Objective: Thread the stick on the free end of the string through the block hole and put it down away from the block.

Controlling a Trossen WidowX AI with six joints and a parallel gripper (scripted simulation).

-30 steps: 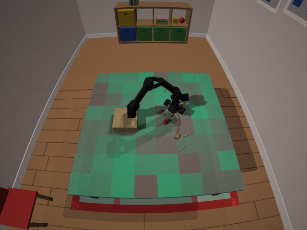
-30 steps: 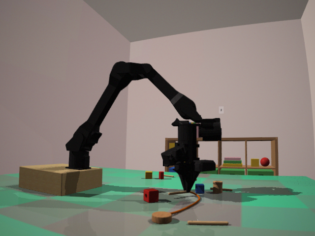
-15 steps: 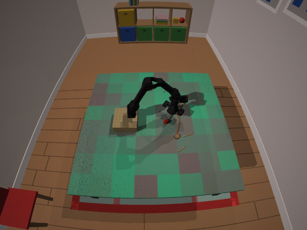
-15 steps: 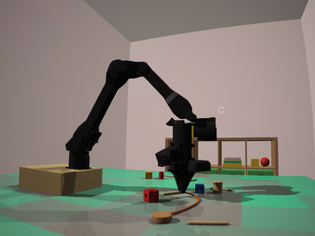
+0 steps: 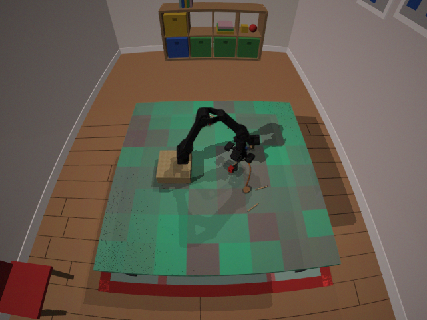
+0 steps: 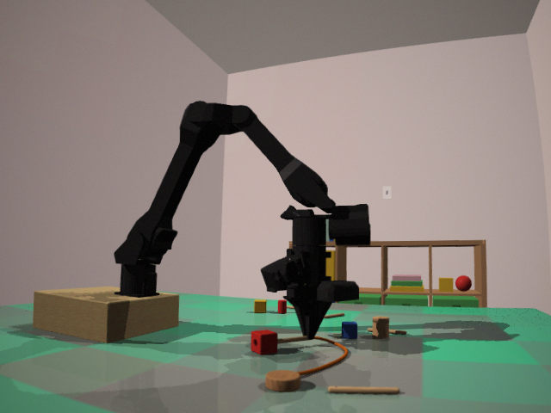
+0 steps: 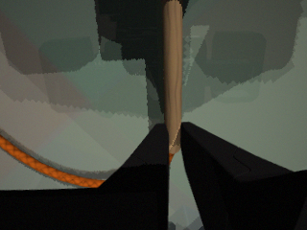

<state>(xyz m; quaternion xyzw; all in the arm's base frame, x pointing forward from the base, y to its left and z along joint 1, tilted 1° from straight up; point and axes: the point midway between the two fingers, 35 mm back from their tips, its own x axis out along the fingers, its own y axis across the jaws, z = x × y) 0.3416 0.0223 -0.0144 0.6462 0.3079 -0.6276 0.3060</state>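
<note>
Right now my gripper tip is 5 cm past the red block and 7 cm to the left of it. Also, from my gripper tip: thin wooden stick 1 cm behind, 1 cm to the right; wooden cylinder 11 cm ahead, 12 cm to the left, 1 cm above; blue cube 5 cm ahead, 9 cm to the left.
</note>
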